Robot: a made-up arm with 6 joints.
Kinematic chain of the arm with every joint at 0, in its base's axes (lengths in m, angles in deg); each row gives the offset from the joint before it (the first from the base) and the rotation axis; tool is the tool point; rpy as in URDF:
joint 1: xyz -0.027 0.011 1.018 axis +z
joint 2: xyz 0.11 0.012 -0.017 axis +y
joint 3: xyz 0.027 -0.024 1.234 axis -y
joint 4: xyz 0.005 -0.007 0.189 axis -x
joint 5: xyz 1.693 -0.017 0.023 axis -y
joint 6: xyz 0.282 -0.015 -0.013 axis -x
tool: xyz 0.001 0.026 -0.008 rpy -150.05 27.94 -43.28
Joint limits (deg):
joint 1: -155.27..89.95
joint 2: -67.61..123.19
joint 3: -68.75..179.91
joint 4: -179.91..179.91
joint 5: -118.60..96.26
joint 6: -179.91..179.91
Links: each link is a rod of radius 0.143 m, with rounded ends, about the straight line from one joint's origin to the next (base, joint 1, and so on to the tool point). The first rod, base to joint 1, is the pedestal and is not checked.
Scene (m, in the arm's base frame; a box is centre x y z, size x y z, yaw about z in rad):
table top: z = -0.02
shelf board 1: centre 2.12 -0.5 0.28 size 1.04 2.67 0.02 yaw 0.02
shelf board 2: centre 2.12 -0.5 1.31 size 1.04 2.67 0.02 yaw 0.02
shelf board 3: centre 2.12 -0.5 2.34 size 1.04 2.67 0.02 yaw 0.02
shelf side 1: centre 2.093 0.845 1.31 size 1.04 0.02 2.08 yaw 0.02
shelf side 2: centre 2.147 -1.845 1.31 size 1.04 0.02 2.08 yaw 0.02
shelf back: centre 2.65 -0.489 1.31 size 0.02 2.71 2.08 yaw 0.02
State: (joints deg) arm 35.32 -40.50 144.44 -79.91 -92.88 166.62
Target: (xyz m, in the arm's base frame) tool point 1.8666 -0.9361 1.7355
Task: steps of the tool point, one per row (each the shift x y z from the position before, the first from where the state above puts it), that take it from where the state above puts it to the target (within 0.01 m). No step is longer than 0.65 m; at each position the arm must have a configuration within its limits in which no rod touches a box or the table.
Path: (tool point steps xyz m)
1: -0.0537 0.2676 0.5433
2: 0.1186 0.3208 0.5092
3: 0.2888 0.3162 0.4323
4: 0.4334 0.2584 0.3218
5: 0.5308 0.1582 0.1864
6: 0.5680 0.0355 0.0390
7: 0.5394 -0.0877 -0.1075
8: 0.4530 -0.1892 -0.2402
9: 0.3214 -0.2515 -0.3479
10: 0.1658 -0.2634 -0.4221
11: 0.0087 -0.2238 -0.4567
12: -0.1268 -0.1389 -0.4498
13: 0.3350 -0.0265 0.0248
14: 0.3428 0.0402 -0.0250

